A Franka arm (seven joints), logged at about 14 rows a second.
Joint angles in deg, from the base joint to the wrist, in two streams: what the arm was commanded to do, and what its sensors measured. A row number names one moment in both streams.
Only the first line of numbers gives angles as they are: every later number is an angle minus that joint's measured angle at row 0.
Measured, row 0:
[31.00 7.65 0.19 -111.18 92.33 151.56 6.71]
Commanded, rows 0 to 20:
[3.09 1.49 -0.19 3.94 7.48 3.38 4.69]
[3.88 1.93 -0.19 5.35 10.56 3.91 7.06]
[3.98 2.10 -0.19 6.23 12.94 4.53 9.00]
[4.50 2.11 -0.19 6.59 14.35 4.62 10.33]
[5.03 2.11 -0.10 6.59 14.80 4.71 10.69]
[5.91 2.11 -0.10 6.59 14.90 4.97 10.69]
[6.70 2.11 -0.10 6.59 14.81 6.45 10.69]
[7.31 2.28 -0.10 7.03 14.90 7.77 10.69]
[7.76 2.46 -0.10 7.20 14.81 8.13 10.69]
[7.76 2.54 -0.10 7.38 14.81 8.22 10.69]
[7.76 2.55 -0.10 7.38 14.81 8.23 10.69]
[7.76 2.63 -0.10 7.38 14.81 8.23 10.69]
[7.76 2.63 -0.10 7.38 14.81 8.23 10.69]
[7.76 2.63 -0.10 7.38 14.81 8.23 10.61]
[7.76 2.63 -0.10 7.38 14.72 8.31 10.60]
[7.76 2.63 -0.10 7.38 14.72 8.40 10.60]
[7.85 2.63 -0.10 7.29 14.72 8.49 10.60]
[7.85 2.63 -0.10 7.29 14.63 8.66 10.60]
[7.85 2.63 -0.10 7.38 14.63 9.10 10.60]
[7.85 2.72 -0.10 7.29 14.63 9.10 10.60]
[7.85 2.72 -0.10 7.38 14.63 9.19 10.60]
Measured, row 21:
[7.68 1.88 -0.10 5.97 13.48 7.56 10.14]
